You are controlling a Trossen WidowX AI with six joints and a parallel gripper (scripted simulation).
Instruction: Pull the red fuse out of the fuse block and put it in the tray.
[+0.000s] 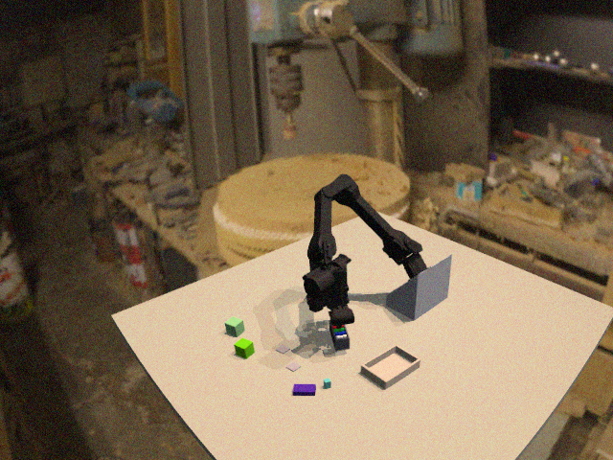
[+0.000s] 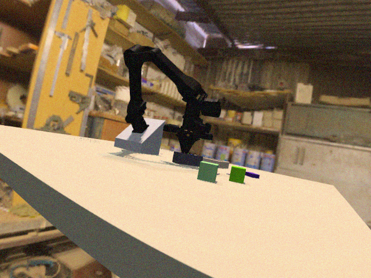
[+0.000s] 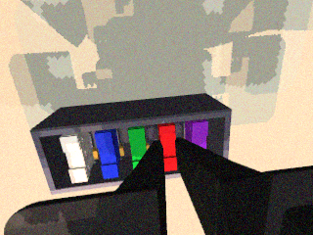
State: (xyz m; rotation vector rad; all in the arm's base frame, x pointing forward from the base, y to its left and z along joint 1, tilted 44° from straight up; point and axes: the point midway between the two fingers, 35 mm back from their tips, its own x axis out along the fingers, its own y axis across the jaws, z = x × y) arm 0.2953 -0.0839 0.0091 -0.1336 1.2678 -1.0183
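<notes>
Now: the tan tray 2 cm ahead of my gripper tip, 23 cm to the left of it and 3 cm below it. Also, from my gripper tip: red fuse (1 cm below).
</notes>
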